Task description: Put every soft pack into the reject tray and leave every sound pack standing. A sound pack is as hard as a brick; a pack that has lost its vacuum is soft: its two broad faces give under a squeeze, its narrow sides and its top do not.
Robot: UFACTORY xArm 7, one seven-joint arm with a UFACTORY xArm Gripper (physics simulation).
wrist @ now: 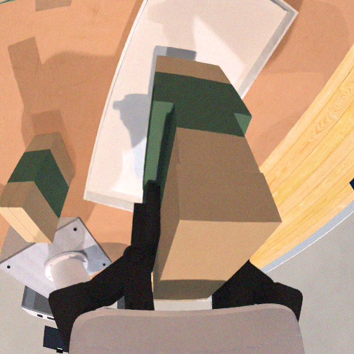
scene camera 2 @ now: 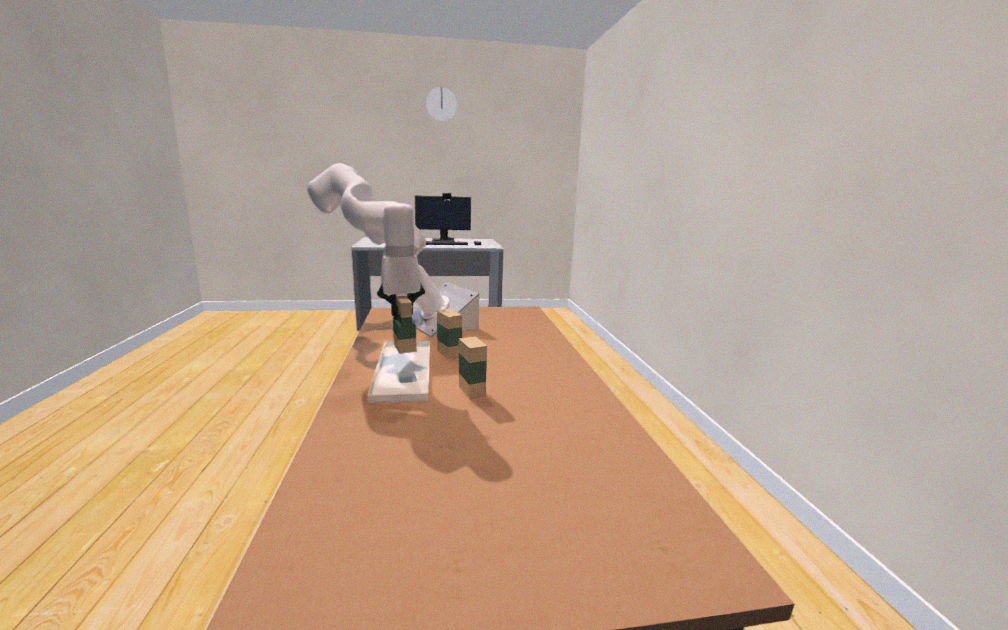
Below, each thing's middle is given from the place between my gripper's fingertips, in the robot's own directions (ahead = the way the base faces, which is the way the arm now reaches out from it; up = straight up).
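Scene:
The white reject tray (scene camera 2: 404, 377) is 17 cm below my hand, and it is also 1 cm to the right of my hand and 4 cm behind it.

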